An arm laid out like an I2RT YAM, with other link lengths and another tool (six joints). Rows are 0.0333 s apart.
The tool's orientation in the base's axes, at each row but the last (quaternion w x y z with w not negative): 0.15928, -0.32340, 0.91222, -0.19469; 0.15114, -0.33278, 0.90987, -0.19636; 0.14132, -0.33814, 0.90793, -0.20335; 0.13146, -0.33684, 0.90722, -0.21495; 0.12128, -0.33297, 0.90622, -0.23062
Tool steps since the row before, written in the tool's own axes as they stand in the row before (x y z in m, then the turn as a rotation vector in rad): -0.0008, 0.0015, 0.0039, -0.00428, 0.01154, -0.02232; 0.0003, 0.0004, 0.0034, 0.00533, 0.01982, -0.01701; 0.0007, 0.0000, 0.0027, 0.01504, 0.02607, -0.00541; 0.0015, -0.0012, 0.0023, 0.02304, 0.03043, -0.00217; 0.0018, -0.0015, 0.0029, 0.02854, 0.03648, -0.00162
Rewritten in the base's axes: 0.0014, 0.0006, -0.0040, -0.01222, 0.01667, 0.01491; 0.0009, -0.0008, -0.0032, -0.02163, 0.01472, 0.00508; 0.0006, -0.0012, -0.0025, -0.02764, 0.00933, -0.00916; 0.0004, -0.0025, -0.0016, -0.03473, 0.00598, -0.01483; 0.0006, -0.0032, -0.0019, -0.04195, 0.00624, -0.01868
